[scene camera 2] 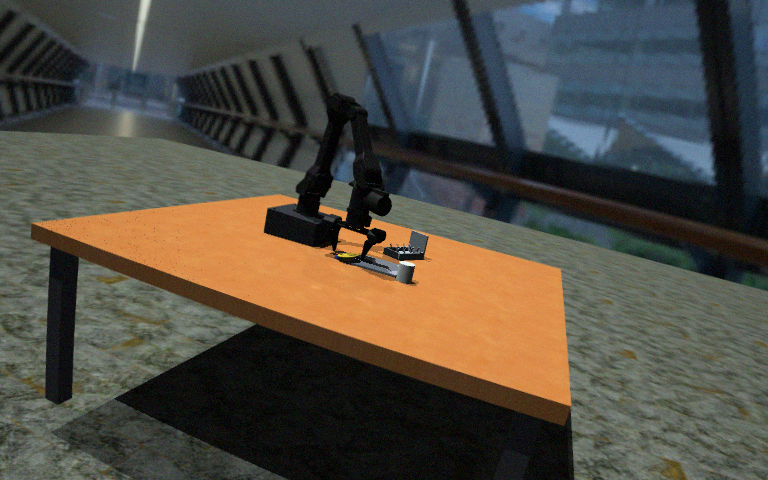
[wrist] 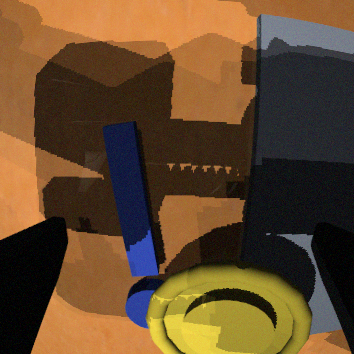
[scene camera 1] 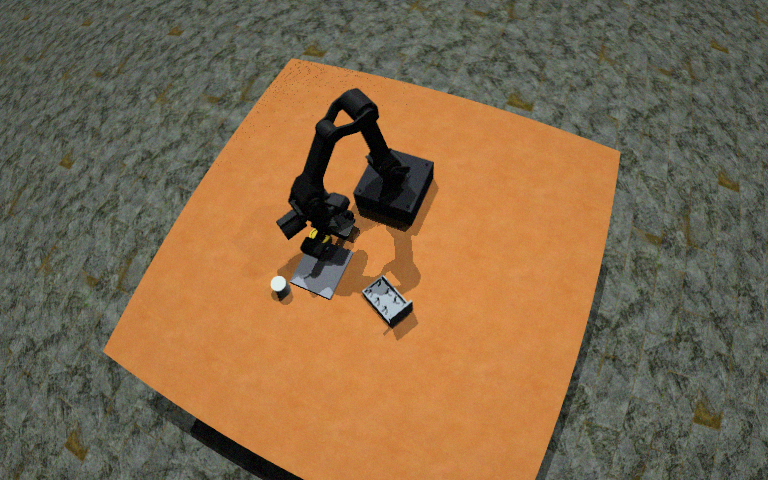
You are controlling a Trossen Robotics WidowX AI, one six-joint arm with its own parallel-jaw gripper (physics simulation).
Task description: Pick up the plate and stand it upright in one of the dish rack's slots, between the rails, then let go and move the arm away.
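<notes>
The yellow round plate (scene camera 1: 320, 233) (scene camera 2: 347, 258) (wrist: 240, 320) lies low beneath my gripper, hollow side up, overlapping a blue disc and one edge of a grey board. In the wrist view its lower edge is cut off. My gripper (scene camera 2: 349, 255) (wrist: 194, 235) is open and empty; its two black fingers stand wide apart, low over the table, one on the board's side of the plate and one on the other. The dish rack (scene camera 1: 403, 314) (scene camera 2: 419, 241), a small grey-white tray with short pegs and a tall end panel, stands apart from the plate with no plate in it.
The flat grey board (scene camera 1: 334, 280) (scene camera 2: 387, 270) (wrist: 300, 42) lies beside the plate. A white cylinder (scene camera 1: 278, 284) (scene camera 2: 405, 272) stands near its far corner. A blue bar (wrist: 122, 185) and the blue disc (wrist: 137, 306) lie beside the plate. The arm's black base (scene camera 1: 387, 209) (scene camera 2: 294, 224) stands behind.
</notes>
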